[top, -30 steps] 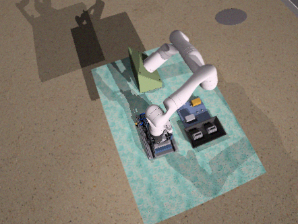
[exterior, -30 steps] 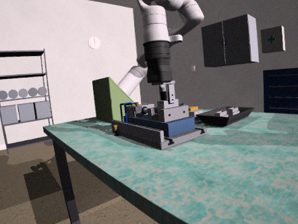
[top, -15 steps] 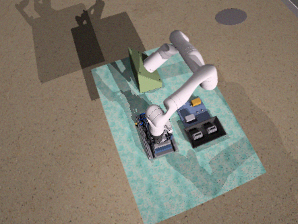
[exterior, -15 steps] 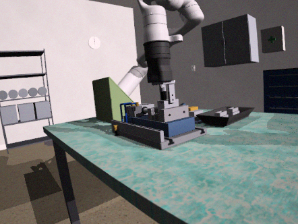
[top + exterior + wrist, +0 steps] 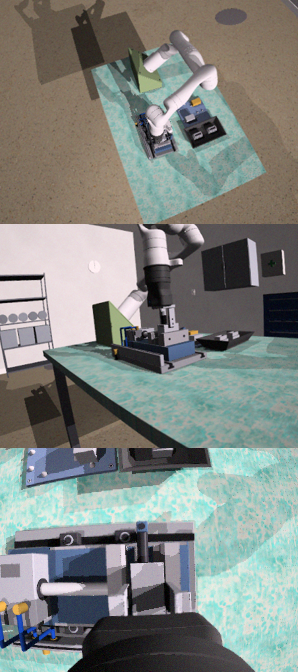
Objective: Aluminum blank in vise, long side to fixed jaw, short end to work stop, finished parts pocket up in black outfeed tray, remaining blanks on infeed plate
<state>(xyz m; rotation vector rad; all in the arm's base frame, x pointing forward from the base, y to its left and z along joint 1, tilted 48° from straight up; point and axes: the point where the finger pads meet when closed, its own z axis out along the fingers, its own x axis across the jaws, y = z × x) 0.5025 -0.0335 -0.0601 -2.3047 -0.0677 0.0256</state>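
Right now the gray blank is 30 mm below my hand. Also, from my hand: fixed jaw: 30 mm ahead, 50 mm below; blue infeed plate: 150 mm behind, 270 mm to the left, 120 mm below; vise: 70 mm behind, 90 mm below.
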